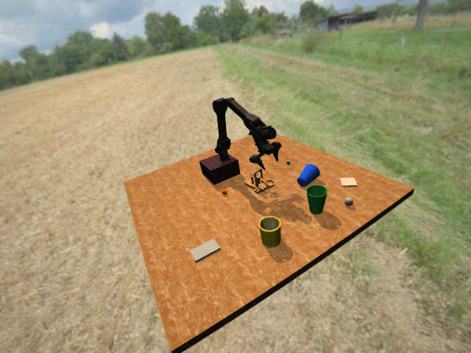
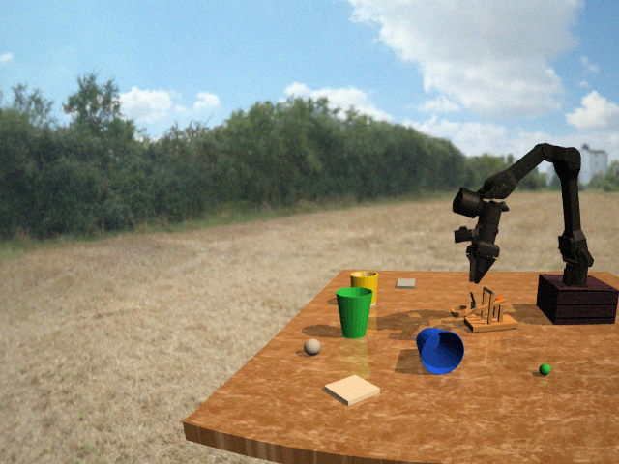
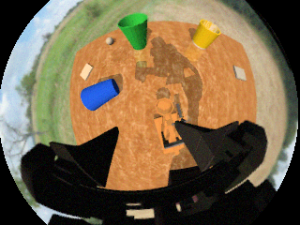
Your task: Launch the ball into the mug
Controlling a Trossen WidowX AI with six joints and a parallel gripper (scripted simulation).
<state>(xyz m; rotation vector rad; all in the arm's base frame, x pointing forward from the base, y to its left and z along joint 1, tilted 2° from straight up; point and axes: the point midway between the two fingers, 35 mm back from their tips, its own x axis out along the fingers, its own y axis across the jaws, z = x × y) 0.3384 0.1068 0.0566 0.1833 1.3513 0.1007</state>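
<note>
My gripper tip is now 30 mm past the wooden catapult, 60 mm to the left of it and 90 mm above it. Also, from my gripper tip: small green ball: 130 mm behind, 240 mm to the left, 130 mm below; green cup: 310 mm ahead, 20 mm to the left, 110 mm below; orange ball: 140 mm behind, 250 mm to the right, 130 mm below.
</note>
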